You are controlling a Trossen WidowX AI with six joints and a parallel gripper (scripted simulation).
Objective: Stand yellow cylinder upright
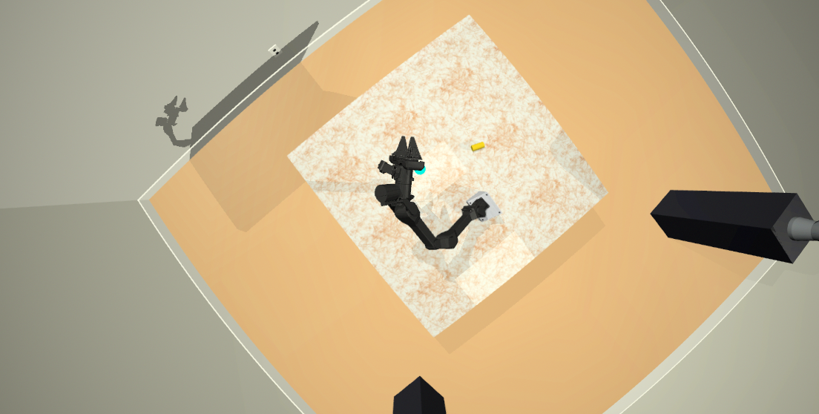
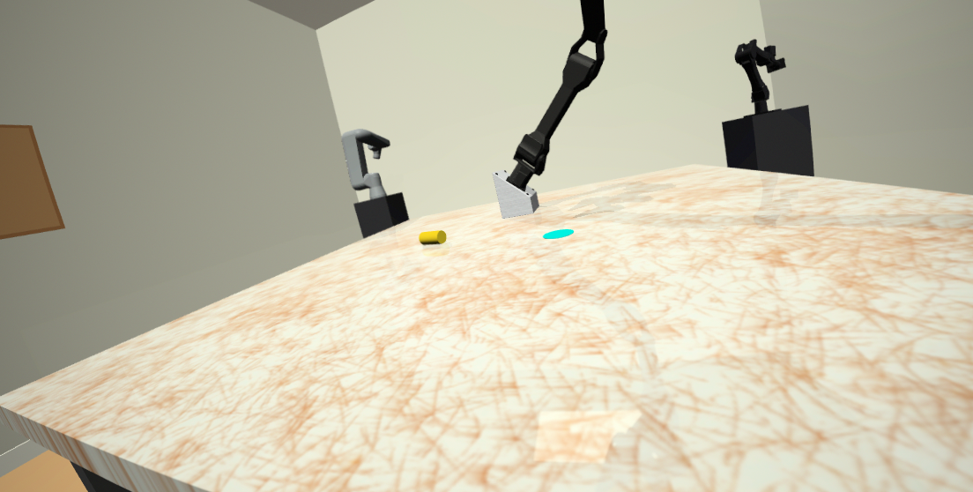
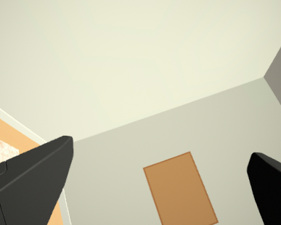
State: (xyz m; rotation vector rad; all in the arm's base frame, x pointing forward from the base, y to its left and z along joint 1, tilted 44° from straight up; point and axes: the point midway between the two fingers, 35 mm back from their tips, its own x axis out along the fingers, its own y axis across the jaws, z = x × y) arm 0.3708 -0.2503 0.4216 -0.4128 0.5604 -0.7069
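Now: the yellow tall cylinder 22 cm behind my gripper tip, 30 cm to the right of it and 51 cm below it. Round my gripper tip: cyan circle 10 cm behind, 1 cm to the left, 53 cm below.
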